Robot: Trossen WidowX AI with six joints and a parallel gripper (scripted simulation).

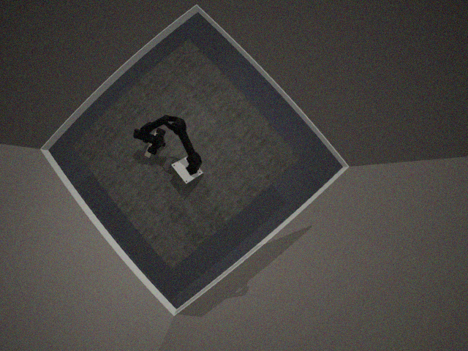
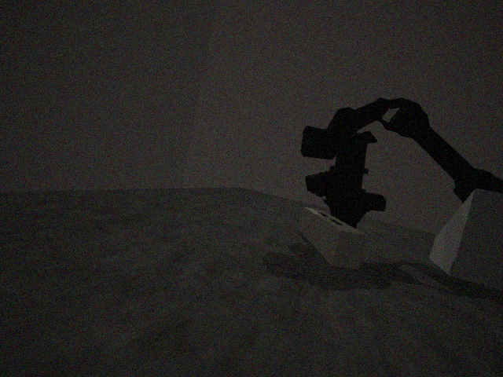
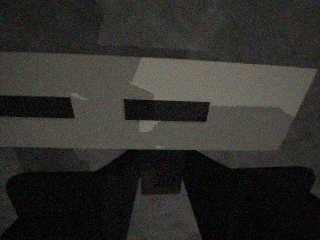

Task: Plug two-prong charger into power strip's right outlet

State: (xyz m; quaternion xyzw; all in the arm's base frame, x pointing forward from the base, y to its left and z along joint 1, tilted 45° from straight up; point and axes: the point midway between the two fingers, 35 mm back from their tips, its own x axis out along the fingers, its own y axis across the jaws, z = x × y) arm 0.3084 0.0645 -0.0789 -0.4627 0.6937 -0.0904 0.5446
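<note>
My gripper tip is now 1 cm short of the two-prong charger, 1 cm to the right of it and 1 cm below it.
</note>
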